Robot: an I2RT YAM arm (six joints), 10 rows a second.
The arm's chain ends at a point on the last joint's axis. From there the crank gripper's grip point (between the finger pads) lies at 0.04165 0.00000 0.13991 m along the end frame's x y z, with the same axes.
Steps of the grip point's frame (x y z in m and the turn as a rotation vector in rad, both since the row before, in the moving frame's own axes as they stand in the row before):
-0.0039, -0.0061, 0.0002, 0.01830, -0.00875, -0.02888
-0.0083, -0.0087, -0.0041, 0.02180, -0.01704, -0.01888
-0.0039, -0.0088, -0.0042, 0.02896, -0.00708, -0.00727
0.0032, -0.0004, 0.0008, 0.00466, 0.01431, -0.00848
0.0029, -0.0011, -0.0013, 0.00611, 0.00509, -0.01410
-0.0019, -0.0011, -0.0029, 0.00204, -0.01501, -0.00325
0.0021, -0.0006, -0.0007, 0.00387, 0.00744, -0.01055
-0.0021, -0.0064, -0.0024, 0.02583, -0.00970, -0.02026
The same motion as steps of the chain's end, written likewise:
-0.0026, -0.0024, -0.0001, 0.01830, -0.00875, -0.02888
-0.0059, -0.0049, -0.0047, 0.02180, -0.01704, -0.01888
-0.0029, -0.0044, -0.0044, 0.02896, -0.00708, -0.00727
0.0012, 0.0006, 0.0014, 0.00466, 0.01431, -0.00848
0.0022, 0.0003, -0.0011, 0.00611, 0.00509, -0.01410
0.0002, -0.0007, -0.0035, 0.00204, -0.01501, -0.00325
0.0011, 0.0004, -0.0004, 0.00387, 0.00744, -0.01055
-0.0007, -0.0020, -0.0027, 0.02583, -0.00970, -0.02026

